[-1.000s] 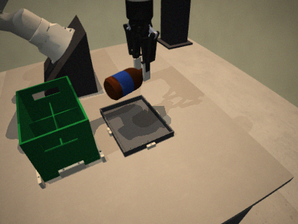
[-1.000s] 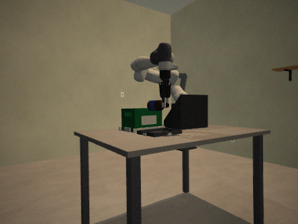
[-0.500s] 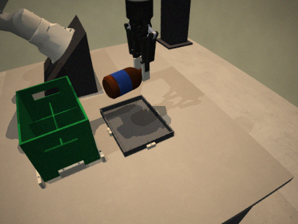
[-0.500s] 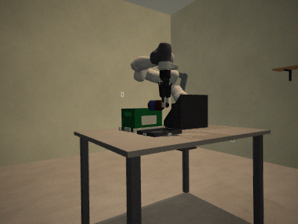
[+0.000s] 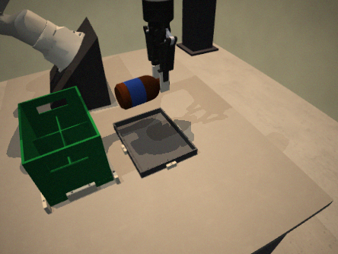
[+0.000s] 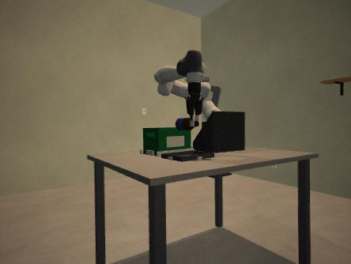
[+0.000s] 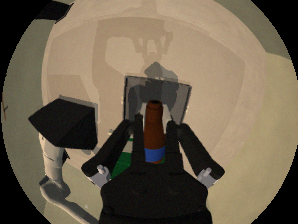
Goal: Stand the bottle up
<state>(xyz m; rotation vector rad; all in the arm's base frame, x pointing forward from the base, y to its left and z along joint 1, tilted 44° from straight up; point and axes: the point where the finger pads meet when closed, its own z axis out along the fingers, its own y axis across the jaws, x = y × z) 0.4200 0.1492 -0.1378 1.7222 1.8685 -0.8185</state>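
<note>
Now: the bottle 1 cm ahead of my hand, 5 cm to the right of it and 2 cm below it. Round my hand: green crate (2 cm behind, 31 cm to the right, 13 cm below); dark tray (1 cm ahead, 5 cm to the right, 20 cm below).
</note>
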